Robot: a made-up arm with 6 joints. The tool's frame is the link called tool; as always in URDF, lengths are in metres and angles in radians. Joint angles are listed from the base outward.
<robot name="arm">
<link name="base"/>
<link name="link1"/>
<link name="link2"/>
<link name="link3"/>
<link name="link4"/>
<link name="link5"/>
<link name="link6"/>
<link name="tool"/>
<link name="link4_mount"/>
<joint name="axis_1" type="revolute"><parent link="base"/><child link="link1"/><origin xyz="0 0 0.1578" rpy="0 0 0"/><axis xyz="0 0 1"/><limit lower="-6.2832" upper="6.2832"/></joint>
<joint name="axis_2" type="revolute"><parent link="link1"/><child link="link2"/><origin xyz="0 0.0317 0" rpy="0 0 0"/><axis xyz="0 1 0"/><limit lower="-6.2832" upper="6.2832"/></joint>
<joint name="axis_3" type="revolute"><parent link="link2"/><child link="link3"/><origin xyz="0 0 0.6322" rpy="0 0 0"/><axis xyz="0 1 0"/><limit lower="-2.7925" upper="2.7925"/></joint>
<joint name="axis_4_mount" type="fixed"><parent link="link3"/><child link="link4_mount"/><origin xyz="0 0 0.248" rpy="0 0 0"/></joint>
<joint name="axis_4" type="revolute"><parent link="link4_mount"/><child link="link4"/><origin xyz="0 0 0.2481" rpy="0 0 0"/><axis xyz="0 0 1"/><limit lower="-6.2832" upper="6.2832"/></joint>
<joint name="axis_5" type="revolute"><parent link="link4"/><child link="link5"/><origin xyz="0 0 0" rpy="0 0 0"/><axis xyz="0 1 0"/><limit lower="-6.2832" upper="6.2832"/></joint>
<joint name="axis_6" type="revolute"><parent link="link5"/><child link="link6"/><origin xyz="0 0 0.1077" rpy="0 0 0"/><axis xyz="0 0 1"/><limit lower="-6.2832" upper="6.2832"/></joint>
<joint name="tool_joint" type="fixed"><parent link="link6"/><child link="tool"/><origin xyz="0 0 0" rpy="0 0 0"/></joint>
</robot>
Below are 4 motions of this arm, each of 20 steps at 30 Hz.
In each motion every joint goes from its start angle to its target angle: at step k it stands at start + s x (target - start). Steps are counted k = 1, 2, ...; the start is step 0. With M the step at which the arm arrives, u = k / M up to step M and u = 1 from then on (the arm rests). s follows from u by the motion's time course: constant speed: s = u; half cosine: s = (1 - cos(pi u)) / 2; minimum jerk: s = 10 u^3 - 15 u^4 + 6 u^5.
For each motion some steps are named. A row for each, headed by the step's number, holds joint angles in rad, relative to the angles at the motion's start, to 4 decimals.
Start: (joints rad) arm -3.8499 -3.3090 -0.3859 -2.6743 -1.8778 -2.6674
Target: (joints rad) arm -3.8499 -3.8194 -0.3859 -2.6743 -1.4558 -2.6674
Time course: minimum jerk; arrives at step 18
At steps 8, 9, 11, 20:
8: 0.0000 -0.2025 0.0000 0.0000 0.1674 0.0000
9: 0.0000 -0.2552 0.0000 0.0000 0.2110 0.0000
11: 0.0000 -0.3581 0.0000 0.0000 0.2961 0.0000
20: 0.0000 -0.5104 0.0000 0.0000 0.4220 0.0000

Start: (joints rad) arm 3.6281 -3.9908 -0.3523 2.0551 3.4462 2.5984
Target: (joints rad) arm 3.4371 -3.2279 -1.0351 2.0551 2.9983 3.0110
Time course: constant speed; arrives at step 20
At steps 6, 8, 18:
6: -0.0573 0.2289 -0.2048 0.0000 -0.1344 0.1238
8: -0.0764 0.3052 -0.2731 0.0000 -0.1792 0.1650
18: -0.1719 0.6866 -0.6145 0.0000 -0.4031 0.3713

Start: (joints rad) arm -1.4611 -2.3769 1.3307 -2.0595 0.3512 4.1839
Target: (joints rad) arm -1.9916 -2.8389 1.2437 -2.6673 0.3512 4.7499
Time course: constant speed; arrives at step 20
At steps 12, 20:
12: -0.3183 -0.2772 -0.0522 -0.3647 0.0000 0.3396
20: -0.5305 -0.4620 -0.0870 -0.6078 0.0000 0.5660

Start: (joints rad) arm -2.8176 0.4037 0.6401 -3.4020 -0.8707 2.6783
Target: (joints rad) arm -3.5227 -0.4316 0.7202 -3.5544 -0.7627 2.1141
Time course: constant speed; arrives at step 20
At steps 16, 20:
16: -0.5641 -0.6682 0.0641 -0.1219 0.0864 -0.4514
20: -0.7051 -0.8353 0.0801 -0.1524 0.1080 -0.5642

